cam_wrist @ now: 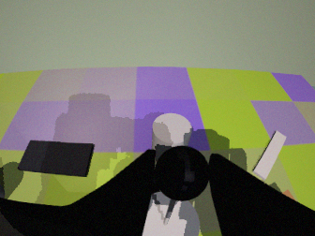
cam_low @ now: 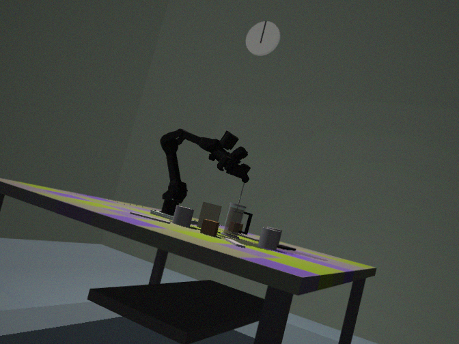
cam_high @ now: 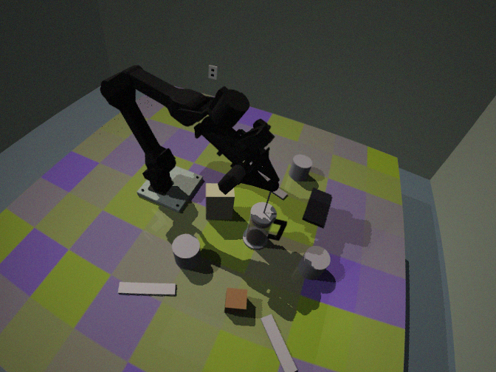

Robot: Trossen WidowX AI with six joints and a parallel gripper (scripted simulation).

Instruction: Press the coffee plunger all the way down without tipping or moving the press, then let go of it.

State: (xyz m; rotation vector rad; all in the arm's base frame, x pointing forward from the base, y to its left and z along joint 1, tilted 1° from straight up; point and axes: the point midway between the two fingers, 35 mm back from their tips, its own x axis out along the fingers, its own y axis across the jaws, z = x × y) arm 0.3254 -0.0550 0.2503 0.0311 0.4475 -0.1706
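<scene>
The coffee press lies 120 mm below my gripper tip and 10 mm ahead of it. From my gripper tip the other things lie so: dark flat slab 240 mm below, 200 mm to the left, 160 mm ahead; cream box 190 mm below, 150 mm behind, 50 mm to the left.
</scene>
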